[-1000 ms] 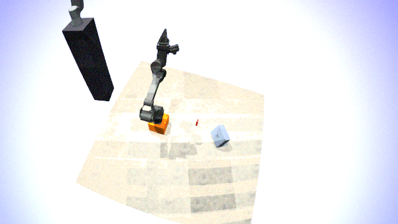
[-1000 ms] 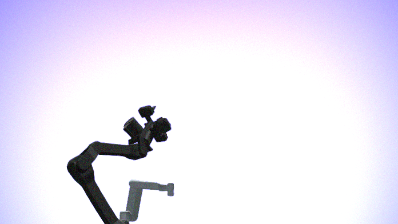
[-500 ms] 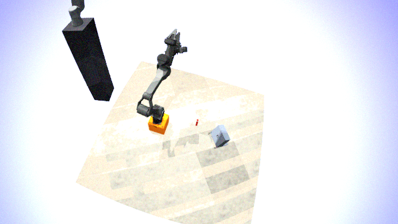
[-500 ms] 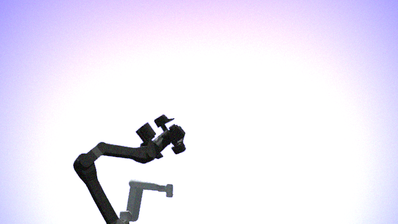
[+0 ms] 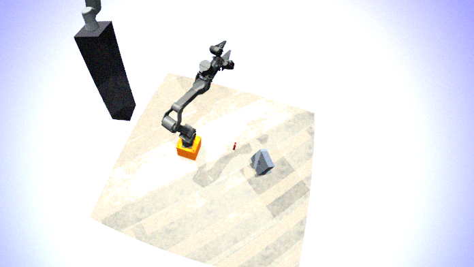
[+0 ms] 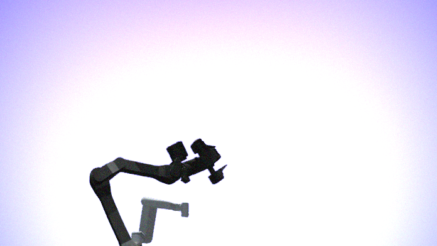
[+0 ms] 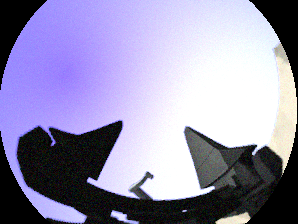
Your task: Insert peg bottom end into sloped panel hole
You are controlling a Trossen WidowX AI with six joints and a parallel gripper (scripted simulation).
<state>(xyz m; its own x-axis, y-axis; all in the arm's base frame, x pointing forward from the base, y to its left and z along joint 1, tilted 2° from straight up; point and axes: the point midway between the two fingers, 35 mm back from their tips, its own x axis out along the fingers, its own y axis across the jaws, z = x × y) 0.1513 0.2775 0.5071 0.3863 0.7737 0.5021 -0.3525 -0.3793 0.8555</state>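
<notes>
The red peg is 120 mm ahead of my gripper tip, 260 mm to the right of it and 560 mm below it. From my gripper tip the other things lie so: sloped panel 300 mm ahead, 370 mm to the right, 550 mm below.
</notes>
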